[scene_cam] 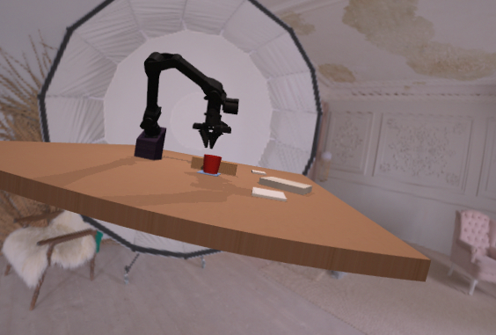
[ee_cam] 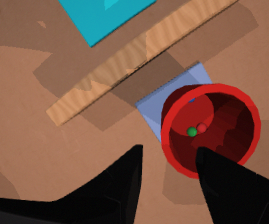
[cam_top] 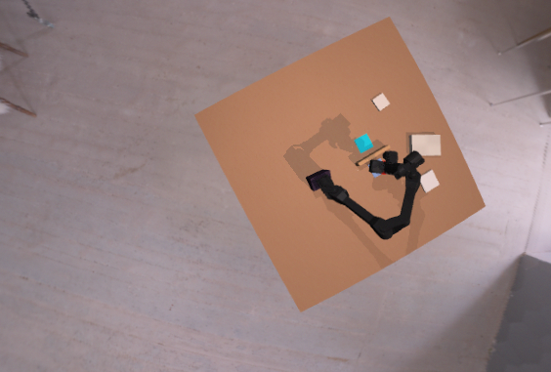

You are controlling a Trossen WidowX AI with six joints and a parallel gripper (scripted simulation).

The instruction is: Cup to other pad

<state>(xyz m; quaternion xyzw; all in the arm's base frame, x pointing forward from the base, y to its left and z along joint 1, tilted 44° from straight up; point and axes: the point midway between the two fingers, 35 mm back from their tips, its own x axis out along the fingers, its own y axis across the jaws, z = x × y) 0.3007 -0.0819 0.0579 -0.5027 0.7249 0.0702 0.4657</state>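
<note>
Right now the pale blue pad is 110 mm below my gripper tip, 20 mm to the right of it and 20 mm ahead of it. Round my gripper tip: wooden bar: 80 mm below, 60 mm to the left, 20 mm ahead.
</note>
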